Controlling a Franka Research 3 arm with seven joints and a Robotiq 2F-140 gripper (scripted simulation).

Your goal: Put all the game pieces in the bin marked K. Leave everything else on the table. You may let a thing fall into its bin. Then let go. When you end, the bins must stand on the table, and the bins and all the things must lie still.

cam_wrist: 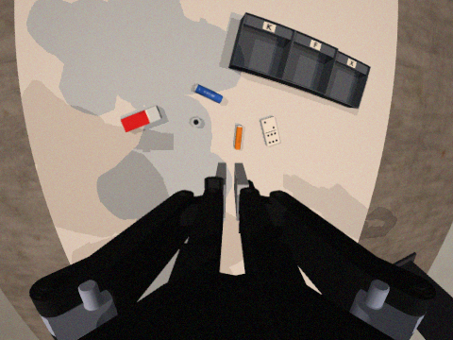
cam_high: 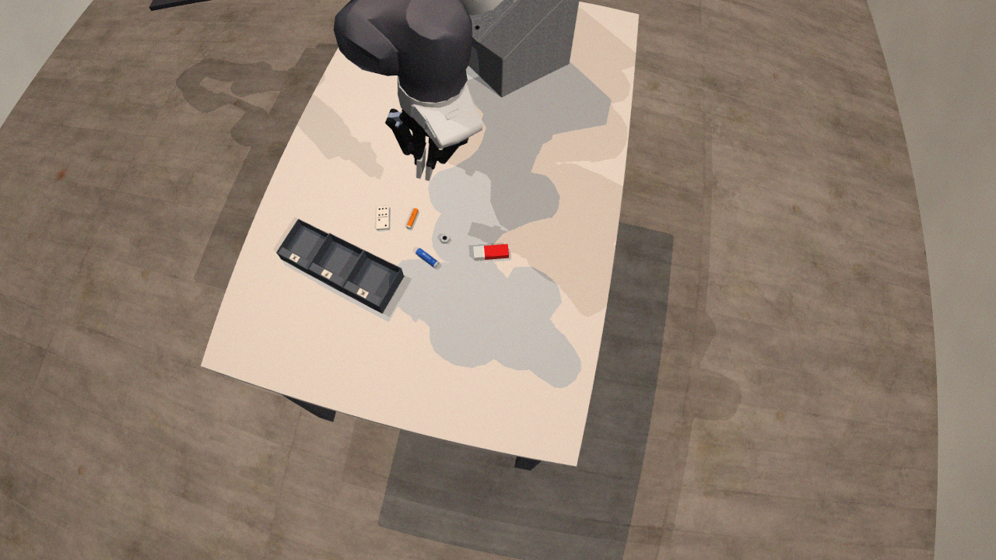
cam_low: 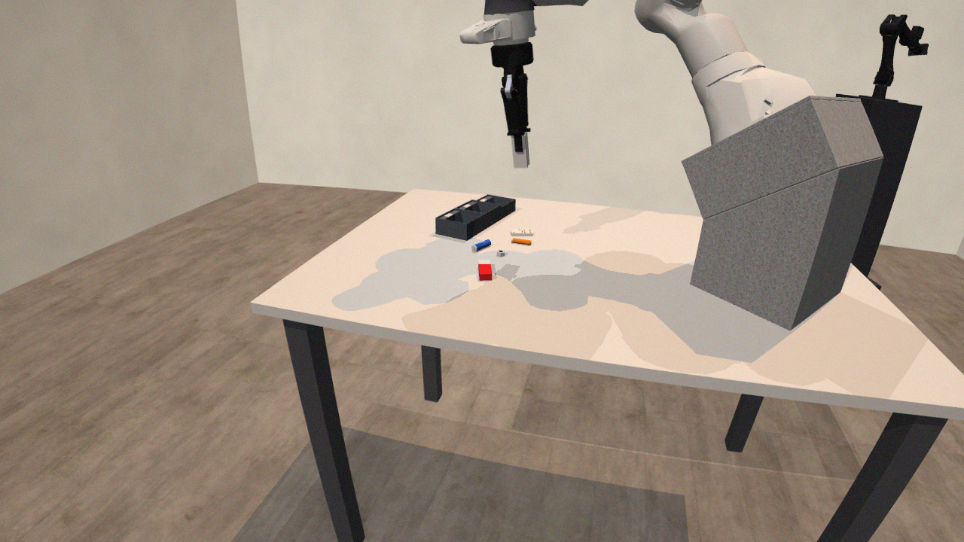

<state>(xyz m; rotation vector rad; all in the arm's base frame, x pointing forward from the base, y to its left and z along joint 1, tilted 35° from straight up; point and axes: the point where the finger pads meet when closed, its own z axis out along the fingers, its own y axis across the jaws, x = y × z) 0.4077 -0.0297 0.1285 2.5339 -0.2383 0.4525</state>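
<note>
The tray lies 9 cm ahead of my hand, 19 cm to the right of it and 20 cm below it. Round my hand: nut: 3 cm ahead, 2 cm to the left, 21 cm below; then orange battery: 1 cm behind, 5 cm to the right, 21 cm below; then blue battery: 7 cm ahead, 1 cm to the right, 21 cm below.
</note>
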